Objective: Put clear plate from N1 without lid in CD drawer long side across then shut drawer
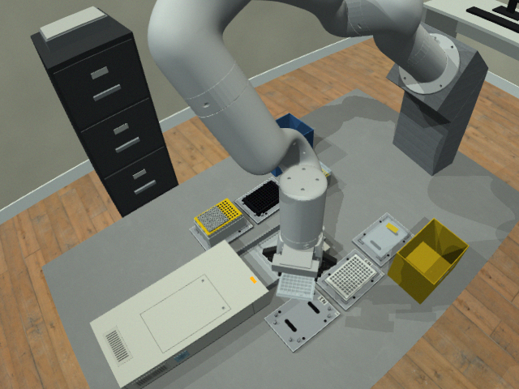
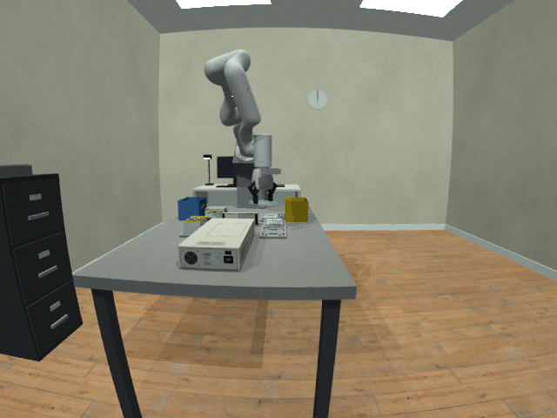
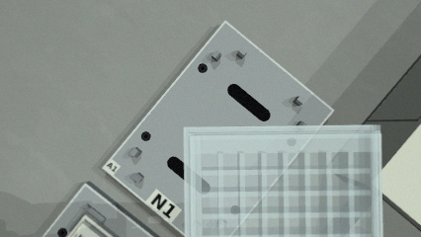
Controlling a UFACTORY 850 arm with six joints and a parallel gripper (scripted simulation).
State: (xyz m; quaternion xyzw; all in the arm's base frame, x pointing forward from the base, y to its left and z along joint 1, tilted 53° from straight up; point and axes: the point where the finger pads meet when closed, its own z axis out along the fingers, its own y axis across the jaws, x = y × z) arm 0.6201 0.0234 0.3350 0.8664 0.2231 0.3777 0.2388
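My hand is 120 mm above the drawer, 110 mm to the left of it and 80 mm past it. Also, from my hand: clear plate: 10 mm below; then work nest N1: 150 mm below, 40 mm to the left, 40 mm ahead; then white well plate: 140 mm below, 120 mm behind, 110 mm to the left.
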